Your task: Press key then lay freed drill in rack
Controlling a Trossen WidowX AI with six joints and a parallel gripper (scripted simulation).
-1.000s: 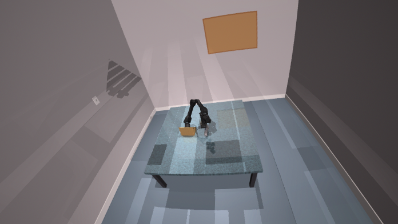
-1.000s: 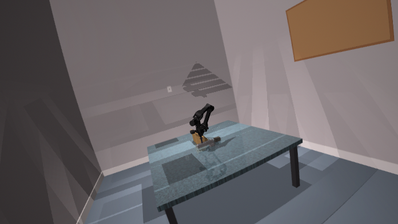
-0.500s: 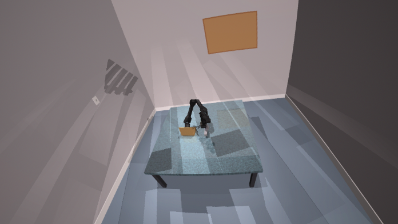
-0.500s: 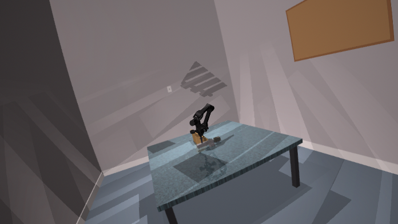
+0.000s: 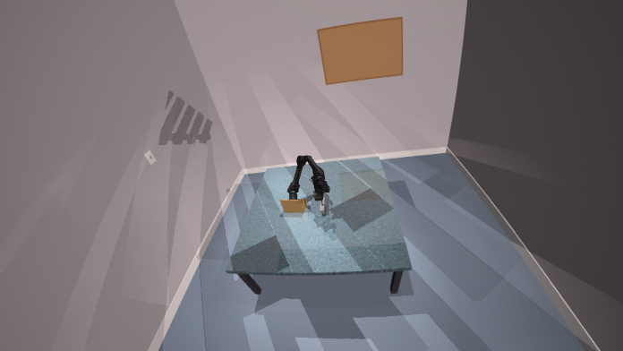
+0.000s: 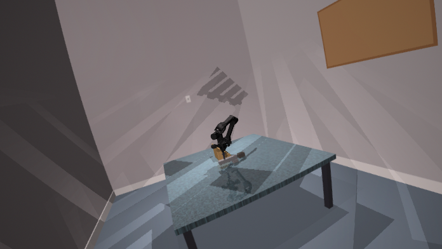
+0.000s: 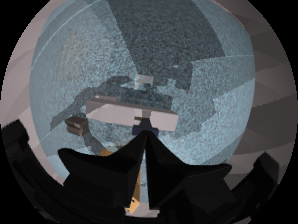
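The blue key lies 3 cm below my gripper tip. Round my gripper tip: drill 8 cm below, 6 cm to the left, 1 cm behind; then grey holder block 9 cm below, 4 cm to the left, 1 cm behind; then grey-brown block 20 cm to the left, 11 cm below, 9 cm behind.
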